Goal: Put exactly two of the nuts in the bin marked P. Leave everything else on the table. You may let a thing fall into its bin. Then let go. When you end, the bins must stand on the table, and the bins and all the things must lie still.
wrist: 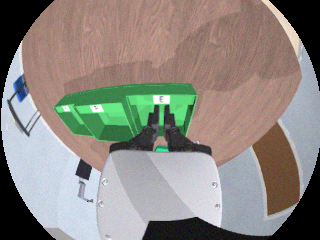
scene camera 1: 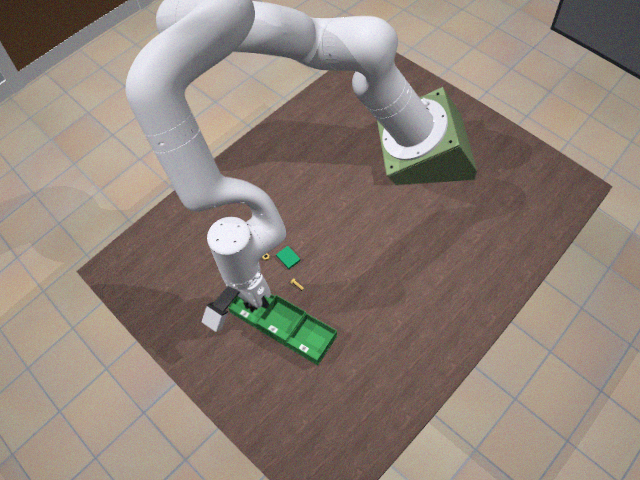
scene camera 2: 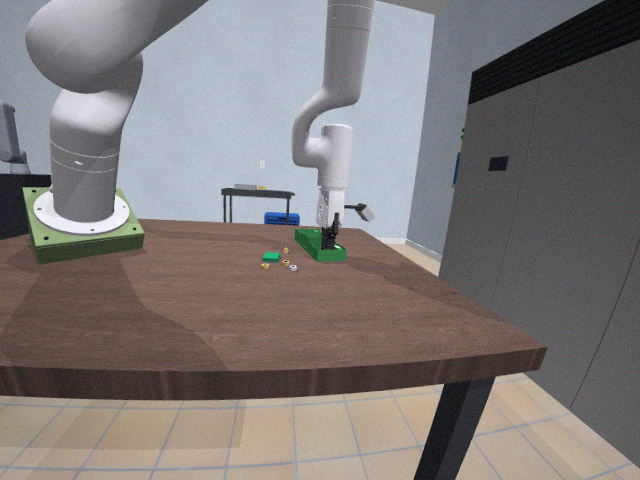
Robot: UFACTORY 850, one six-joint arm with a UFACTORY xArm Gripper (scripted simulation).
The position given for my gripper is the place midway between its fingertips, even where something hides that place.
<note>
I see my gripper (scene camera 2: pixel 327 251) and a green three-compartment bin (scene camera 1: pixel 310 338).
The green three-compartment bin also shows in the wrist view (wrist: pixel 105 107) and in scene camera 2 (scene camera 2: pixel 310 239). My gripper is seen too in the wrist view (wrist: pixel 161 111) and in scene camera 1 (scene camera 1: pixel 252 305).
</note>
